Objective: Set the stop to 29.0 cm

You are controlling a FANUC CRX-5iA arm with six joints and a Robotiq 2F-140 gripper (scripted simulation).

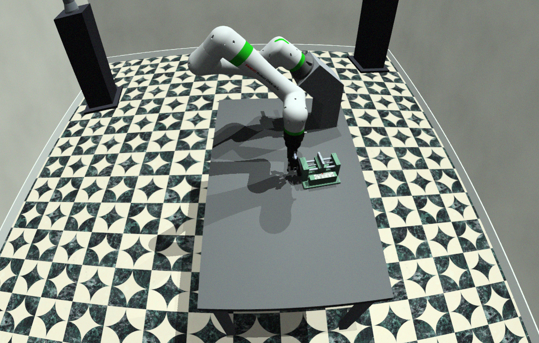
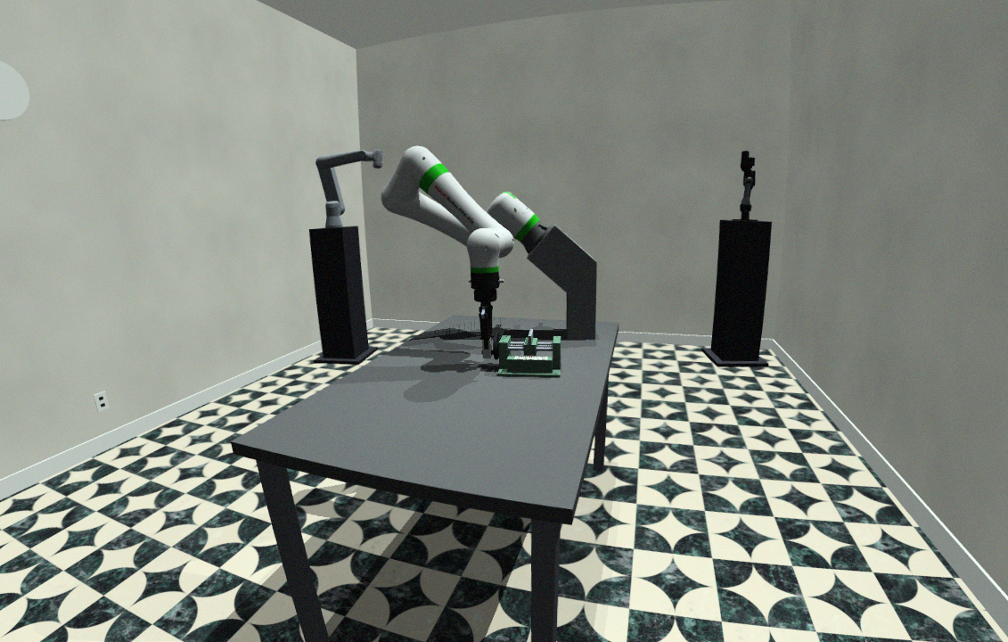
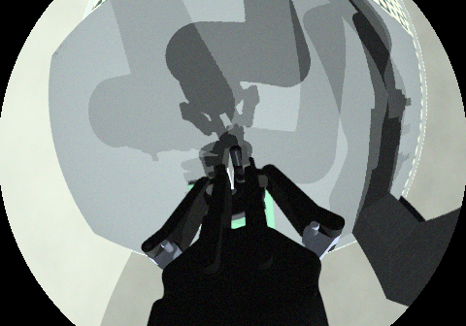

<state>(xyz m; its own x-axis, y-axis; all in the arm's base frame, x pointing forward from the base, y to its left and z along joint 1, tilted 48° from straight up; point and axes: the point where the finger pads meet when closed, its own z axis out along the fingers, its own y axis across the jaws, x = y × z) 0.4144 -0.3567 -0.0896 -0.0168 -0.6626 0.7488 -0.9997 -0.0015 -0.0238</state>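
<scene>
The black handwheel is 2 cm to the left of my hand and 1 cm below it. From my hand the other things lie so: green stop fixture: 3 cm ahead, 15 cm to the left, 3 cm above.
</scene>
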